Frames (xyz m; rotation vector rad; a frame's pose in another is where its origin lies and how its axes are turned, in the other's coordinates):
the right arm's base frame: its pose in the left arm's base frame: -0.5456 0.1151 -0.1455 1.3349 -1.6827 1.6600
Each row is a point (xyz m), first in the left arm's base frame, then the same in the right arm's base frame.
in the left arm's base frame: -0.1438 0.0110 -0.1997
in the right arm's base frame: -0.1909 -0.2892 0.2348
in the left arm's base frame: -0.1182 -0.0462 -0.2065
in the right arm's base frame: -0.1892 -0.2969 0.2974
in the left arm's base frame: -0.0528 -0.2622 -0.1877
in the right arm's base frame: -0.1319 -0.3233 0.5149
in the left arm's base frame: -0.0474 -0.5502 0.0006
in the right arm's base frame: 0.1170 -0.3750 0.7469
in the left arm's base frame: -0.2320 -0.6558 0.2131
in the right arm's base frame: 0.4111 -0.3128 0.7446
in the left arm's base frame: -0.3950 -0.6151 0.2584
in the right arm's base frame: 0.5084 -0.2073 0.6462
